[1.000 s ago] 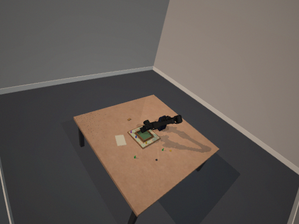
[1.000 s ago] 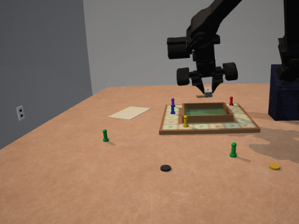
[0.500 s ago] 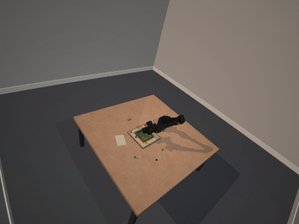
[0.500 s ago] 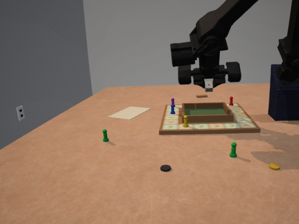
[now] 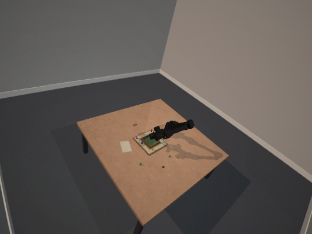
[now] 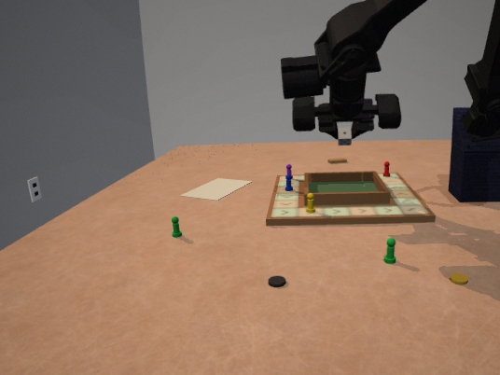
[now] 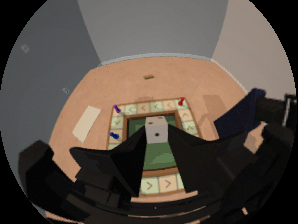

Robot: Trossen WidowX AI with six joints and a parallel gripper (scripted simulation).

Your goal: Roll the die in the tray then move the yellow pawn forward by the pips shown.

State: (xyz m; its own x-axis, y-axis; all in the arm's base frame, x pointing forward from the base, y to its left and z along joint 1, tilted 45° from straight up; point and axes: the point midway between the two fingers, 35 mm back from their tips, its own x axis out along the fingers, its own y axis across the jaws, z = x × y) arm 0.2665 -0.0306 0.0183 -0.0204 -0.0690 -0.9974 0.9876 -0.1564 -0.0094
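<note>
Now: the white die right at my gripper tip. The rest, counted from my gripper tip: blue pawn (110 mm ahead, 90 mm below, 30 mm to the right); then yellow pawn (110 mm to the left, 90 mm below, 80 mm ahead); then green tray (120 mm below).
</note>
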